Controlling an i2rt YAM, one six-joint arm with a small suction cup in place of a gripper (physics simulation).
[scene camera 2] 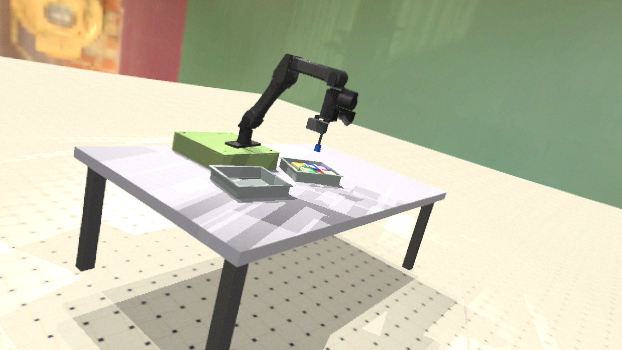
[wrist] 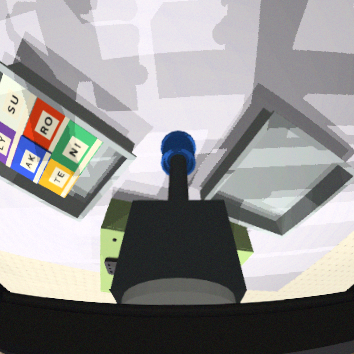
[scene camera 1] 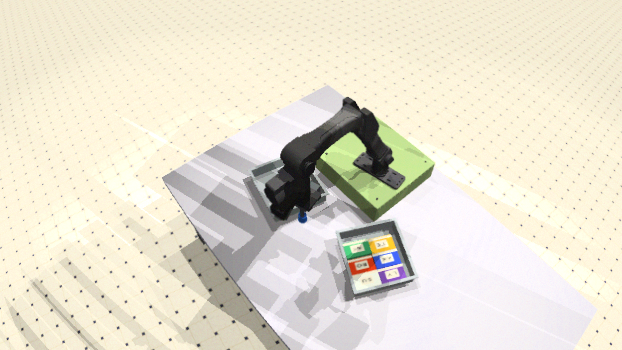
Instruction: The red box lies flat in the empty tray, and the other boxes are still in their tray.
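Pixels of known places: hand, tool point: (scene camera 2: 316,151) (wrist: 177,146) (scene camera 1: 302,219); arm's base, link origin: (scene camera 2: 243,144) (scene camera 1: 379,171).
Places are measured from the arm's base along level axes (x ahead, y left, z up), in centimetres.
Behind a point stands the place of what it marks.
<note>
The red box (scene camera 1: 361,265) @[z -4.9, x 33.6, y 16.5 cm] (wrist: 45,122) @[z -4.9, x 33.9, y 16.4 cm] lies among the other boxes in the filled tray (scene camera 1: 354,294) @[z -3.7, x 44.0, y 21.2 cm] (wrist: 118,141) @[z -5.8, x 30.6, y 4.9 cm], labelled RO, between the green box (scene camera 1: 356,249) @[z -3.6, x 30.4, y 11.8 cm] (wrist: 76,145) @[z -3.6, x 30.7, y 11.2 cm] and the white box (scene camera 1: 366,280) @[z -4.6, x 37.2, y 21.2 cm] (wrist: 13,102) @[z -4.5, x 37.4, y 20.9 cm]. A yellow box (scene camera 1: 382,244) @[z -4.7, x 22.7, y 17.5 cm] (wrist: 58,177) @[z -4.7, x 22.8, y 17.2 cm], a blue box (scene camera 1: 387,259) @[z -4.5, x 26.5, y 22.3 cm] (wrist: 29,160) @[z -4.5, x 26.5, y 21.9 cm] and a purple box (scene camera 1: 393,274) @[z -4.6, x 29.9, y 27.1 cm] (wrist: 4,144) @[z -4.6, x 29.7, y 26.0 cm] lie beside them. The other tray (scene camera 2: 265,191) @[z -6.0, x 33.3, y -29.3 cm] (wrist: 282,227) @[z -5.2, x 10.8, y -32.3 cm] is empty; the arm partly covers it in scene camera 1. My gripper, a blue suction cup (scene camera 1: 302,218) (scene camera 2: 317,148) (wrist: 178,150) @[z 9.4, x 38.7, y -4.5 cm], holds nothing and hangs above the table between the trays.
A green base block (scene camera 1: 345,192) @[z -6.9, x 11.7, y -6.7 cm] (scene camera 2: 200,149) @[z -2.5, x -5.9, y -21.4 cm] (wrist: 112,215) @[z -3.5, x 14.4, y 7.3 cm] carries the arm and stands beside both trays. The trays stand apart on the grey-white table (scene camera 1: 475,260) @[z -8.6, x 4.9, y 49.0 cm] (scene camera 2: 150,175) @[z -8.6, x -1.4, y -50.5 cm], with raised walls around each. Striped shadows fall across the table.
</note>
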